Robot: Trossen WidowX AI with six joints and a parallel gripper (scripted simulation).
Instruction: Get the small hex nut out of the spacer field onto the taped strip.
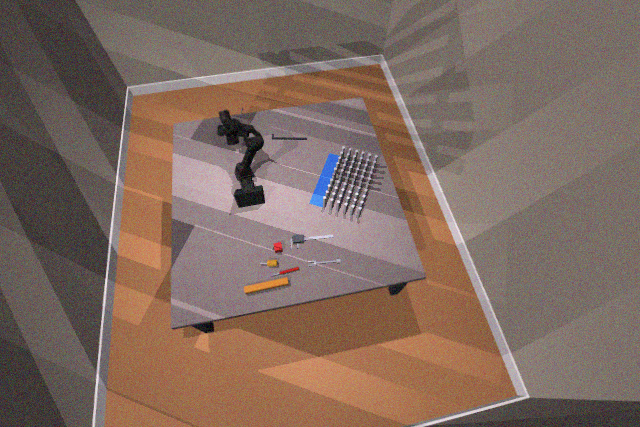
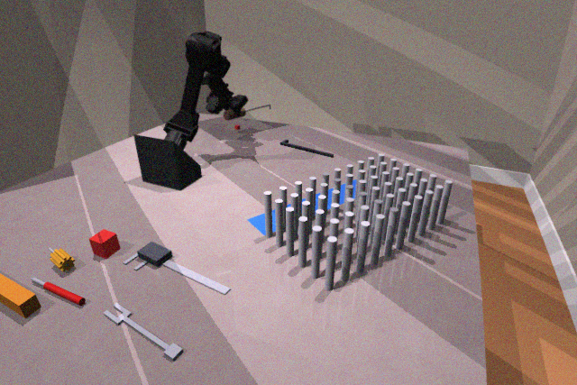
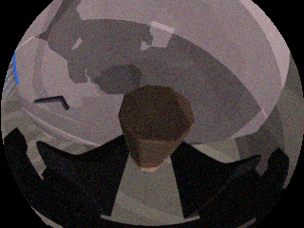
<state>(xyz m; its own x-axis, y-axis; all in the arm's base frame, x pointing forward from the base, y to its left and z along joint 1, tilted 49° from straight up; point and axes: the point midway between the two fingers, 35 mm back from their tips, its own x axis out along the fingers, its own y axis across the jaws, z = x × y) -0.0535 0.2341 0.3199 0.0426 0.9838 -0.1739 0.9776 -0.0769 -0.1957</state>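
The brown-handled tool is 20 mm ahead of my gripper tip and 100 mm to the left of it. The rest, counted from my gripper tip: yellow piece: 140 mm ahead, 830 mm to the right, 70 mm below; then blue taped strip: 510 mm ahead, 350 mm to the right, 90 mm below; then red cube: 190 mm ahead, 750 mm to the right, 70 mm below.
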